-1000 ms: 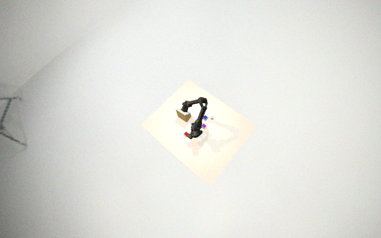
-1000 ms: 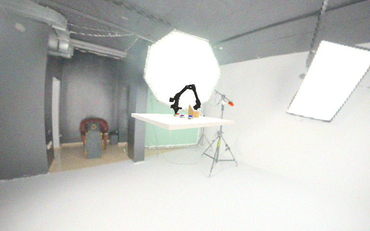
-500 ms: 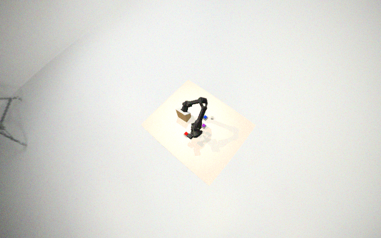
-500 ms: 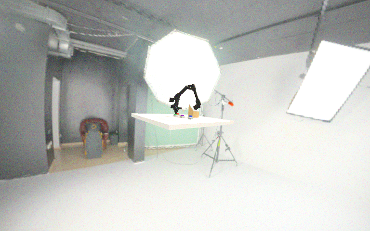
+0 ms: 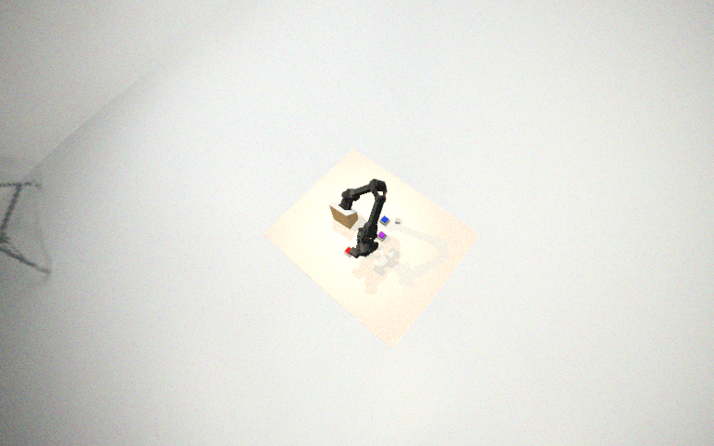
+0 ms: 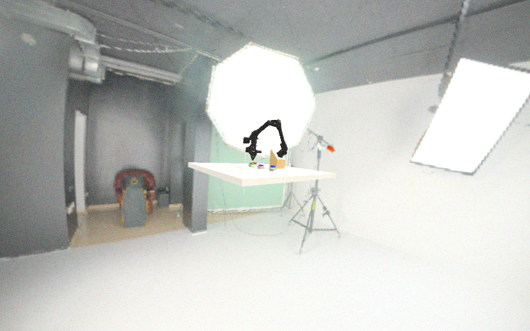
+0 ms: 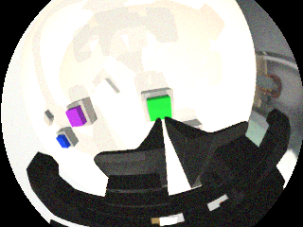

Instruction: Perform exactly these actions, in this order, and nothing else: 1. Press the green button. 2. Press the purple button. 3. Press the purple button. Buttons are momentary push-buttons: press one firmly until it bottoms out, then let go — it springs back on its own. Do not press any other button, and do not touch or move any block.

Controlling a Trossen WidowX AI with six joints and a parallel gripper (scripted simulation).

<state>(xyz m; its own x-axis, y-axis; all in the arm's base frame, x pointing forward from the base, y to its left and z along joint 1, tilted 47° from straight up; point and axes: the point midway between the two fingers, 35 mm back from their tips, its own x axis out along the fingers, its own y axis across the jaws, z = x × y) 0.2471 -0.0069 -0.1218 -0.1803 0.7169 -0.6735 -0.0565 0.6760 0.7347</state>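
Right now my gripper tip is 30 mm above the green button. Round my gripper tip: red button: 70 mm behind, 70 mm to the right, 30 mm below; purple button: 10 mm ahead, 150 mm to the left, 40 mm below; blue button: 60 mm behind, 240 mm to the left, 30 mm below.
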